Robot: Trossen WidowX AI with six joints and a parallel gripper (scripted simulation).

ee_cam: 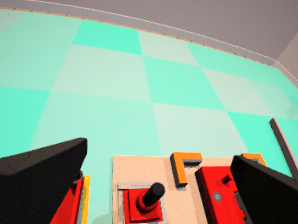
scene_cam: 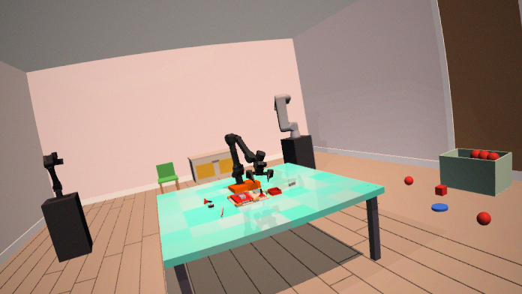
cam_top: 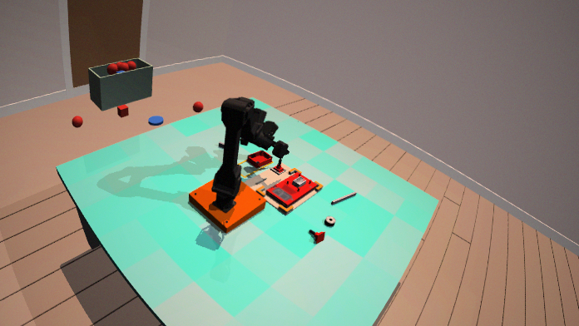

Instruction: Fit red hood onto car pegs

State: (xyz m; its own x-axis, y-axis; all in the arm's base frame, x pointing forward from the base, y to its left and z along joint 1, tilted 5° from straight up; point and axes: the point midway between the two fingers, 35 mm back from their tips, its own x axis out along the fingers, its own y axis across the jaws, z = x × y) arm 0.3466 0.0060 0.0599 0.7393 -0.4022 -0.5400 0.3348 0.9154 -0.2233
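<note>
Right now my gripper tip is 9 cm to the right of the red hood and 10 cm above it. From my gripper tip the other things lie so: dark rod: 2 cm ahead, 32 cm to the right, 10 cm below; then wheel: 16 cm behind, 32 cm to the right, 10 cm below; then grey engine block: 5 cm behind, 13 cm to the right, 8 cm below.
</note>
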